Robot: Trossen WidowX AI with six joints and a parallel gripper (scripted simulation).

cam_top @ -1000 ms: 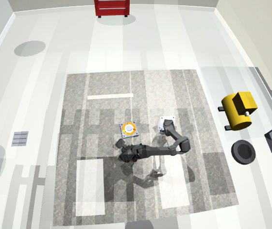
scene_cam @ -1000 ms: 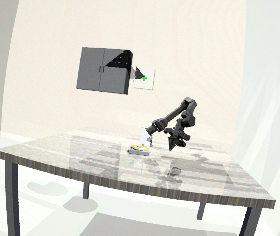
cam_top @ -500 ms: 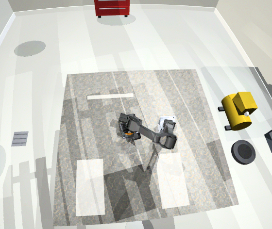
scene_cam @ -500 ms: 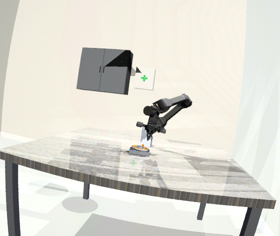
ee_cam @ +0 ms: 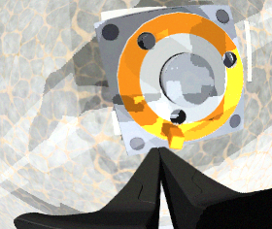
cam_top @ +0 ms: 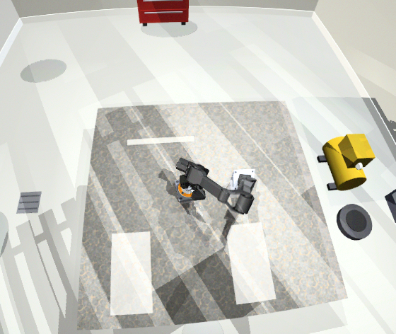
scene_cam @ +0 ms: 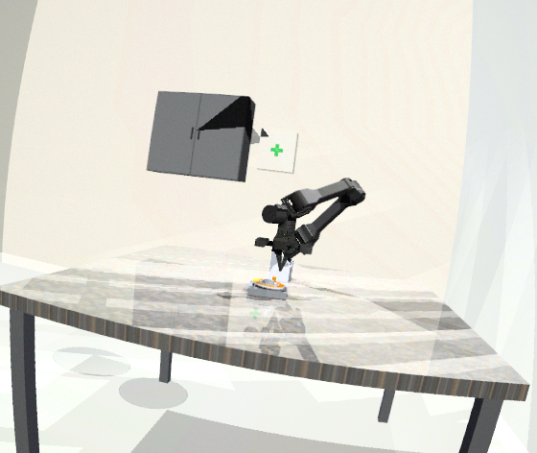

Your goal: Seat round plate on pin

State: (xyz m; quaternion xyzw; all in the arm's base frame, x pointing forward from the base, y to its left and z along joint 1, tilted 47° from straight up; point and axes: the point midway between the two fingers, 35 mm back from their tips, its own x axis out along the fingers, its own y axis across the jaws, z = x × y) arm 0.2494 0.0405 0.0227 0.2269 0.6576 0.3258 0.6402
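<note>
Now: the square grey base 5 cm below my gripper tip, 4 cm ahead of it and 2 cm to the right of it.
</note>
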